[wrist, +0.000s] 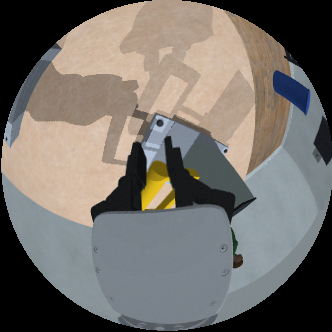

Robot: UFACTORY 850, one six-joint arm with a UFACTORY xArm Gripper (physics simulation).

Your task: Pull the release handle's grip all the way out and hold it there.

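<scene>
The release handle's yellow grip (pixel 159 171) shows between my black fingers in the wrist view, low in the middle. It is a thick round bar with a side arm that runs behind my right finger and shows again on that finger's right. My gripper (pixel 154 147) has its fingers drawn in on both sides of the bar and is shut on it. The fingertips reach past the bar's end. The handle's grey metal housing (pixel 187 141) lies just beyond, with a bolt hole at its corner and a dark green-grey side face. The lower part of the handle is hidden by my gripper's body.
A grey metal piece (pixel 31 82) stands at the far left. The tan table top (pixel 60 180) carries shadows of the arm and handle. A wooden floor strip (pixel 270 100), a blue object (pixel 291 92) and a partly hidden figure in green (pixel 234 243) are at the right.
</scene>
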